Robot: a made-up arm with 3 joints. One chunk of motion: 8 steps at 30 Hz.
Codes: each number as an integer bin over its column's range. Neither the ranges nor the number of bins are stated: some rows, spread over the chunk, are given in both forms.
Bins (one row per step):
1: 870 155 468
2: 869 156 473
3: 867 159 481
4: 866 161 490
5: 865 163 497
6: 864 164 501
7: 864 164 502
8: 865 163 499
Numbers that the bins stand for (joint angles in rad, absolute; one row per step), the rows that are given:
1: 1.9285 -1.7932 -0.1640
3: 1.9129 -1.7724 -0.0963
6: 1.8973 -1.7463 0.0078
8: 1.9025 -1.7516 -0.0026
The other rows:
2: 1.9233 -1.7880 -0.1379
4: 1.9077 -1.7620 -0.0494
5: 1.9025 -1.7516 -0.0130
7: 1.8973 -1.7463 0.0130

